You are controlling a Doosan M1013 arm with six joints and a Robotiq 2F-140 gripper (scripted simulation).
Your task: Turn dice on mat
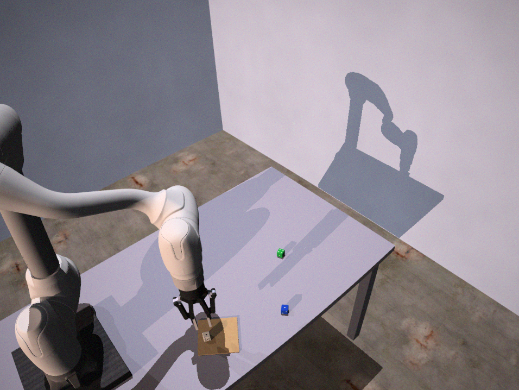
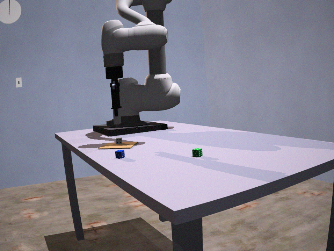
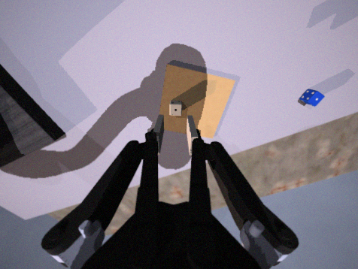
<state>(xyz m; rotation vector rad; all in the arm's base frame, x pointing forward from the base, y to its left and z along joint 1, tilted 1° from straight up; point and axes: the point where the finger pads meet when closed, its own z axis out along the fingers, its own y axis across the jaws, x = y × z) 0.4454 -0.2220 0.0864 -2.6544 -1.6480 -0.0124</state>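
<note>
The blue die lies 270 mm ahead of my hand, 110 mm below it and 100 mm to the right of it. Round my hand: green die 450 mm ahead, 110 mm below, 100 mm to the left; then white die 110 mm below; then tan mat 120 mm below, 30 mm ahead, 20 mm to the right.
</note>
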